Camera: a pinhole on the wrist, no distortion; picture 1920 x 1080 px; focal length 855.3 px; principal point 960.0 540.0 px. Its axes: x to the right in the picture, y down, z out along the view. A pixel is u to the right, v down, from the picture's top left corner.
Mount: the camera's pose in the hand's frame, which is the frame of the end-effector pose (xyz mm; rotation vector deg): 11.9 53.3 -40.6 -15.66 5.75 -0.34
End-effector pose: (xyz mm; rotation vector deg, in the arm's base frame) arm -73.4 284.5 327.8 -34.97 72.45 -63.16
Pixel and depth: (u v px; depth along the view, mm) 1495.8 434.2 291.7
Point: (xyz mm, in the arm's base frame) 158.4 76.1 207.3
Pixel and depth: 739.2 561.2 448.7
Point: 365.7 333.1 291.0
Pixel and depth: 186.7 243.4 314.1
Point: 256.5 451.3 477.8
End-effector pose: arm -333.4 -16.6 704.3 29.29 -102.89 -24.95
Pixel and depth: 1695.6 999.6 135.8
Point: -443.1 40.0 885.9
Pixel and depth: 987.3 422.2 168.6
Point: -472.8 32.6 738.3
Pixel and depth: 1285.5 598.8 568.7
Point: -886.2 44.4 931.9
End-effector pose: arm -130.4 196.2 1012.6 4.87 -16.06 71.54
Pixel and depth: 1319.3 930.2 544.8
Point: -520.8 519.7 1425.8
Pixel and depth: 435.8 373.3 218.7
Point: -260.2 86.2 1167.0
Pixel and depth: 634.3 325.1 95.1
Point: -197.9 187.8 1062.1
